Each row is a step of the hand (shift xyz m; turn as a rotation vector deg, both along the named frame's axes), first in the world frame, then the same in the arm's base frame.
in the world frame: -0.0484 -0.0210 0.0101 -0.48 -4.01 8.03
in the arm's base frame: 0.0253 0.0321 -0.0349 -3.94 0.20 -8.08
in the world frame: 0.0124 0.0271 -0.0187 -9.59 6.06 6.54
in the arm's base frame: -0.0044 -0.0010 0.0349 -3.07 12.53 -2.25
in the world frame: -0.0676 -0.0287 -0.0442 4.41 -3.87 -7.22
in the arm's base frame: 0.0786 0.0319 -0.0119 5.06 -7.26 2.87
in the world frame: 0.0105 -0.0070 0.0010 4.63 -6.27 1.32
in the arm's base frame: -0.0026 -0.0121 -0.0029 -0.33 -6.72 -4.16
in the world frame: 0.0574 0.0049 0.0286 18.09 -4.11 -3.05
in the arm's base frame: -0.0512 -0.0389 0.0014 -4.51 -17.85 3.82
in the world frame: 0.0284 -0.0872 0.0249 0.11 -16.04 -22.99
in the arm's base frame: 0.0077 -0.0619 -0.0717 24.50 -13.36 2.61
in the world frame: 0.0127 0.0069 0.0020 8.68 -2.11 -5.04
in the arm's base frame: -0.0107 -0.0067 0.0073 0.58 -9.44 3.96
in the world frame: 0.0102 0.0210 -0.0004 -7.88 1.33 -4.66
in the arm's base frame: -0.0142 0.0020 0.0184 6.66 6.19 1.73
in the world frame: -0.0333 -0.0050 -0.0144 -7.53 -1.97 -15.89
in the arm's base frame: 0.0290 0.0220 -0.0038 16.41 1.69 6.41
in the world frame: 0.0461 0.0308 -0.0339 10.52 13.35 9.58
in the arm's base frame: -0.0108 -0.0306 0.0563 -18.33 0.11 6.68
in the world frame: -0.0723 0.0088 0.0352 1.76 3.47 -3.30
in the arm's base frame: 0.0043 0.0727 -0.0352 0.04 -0.47 5.08
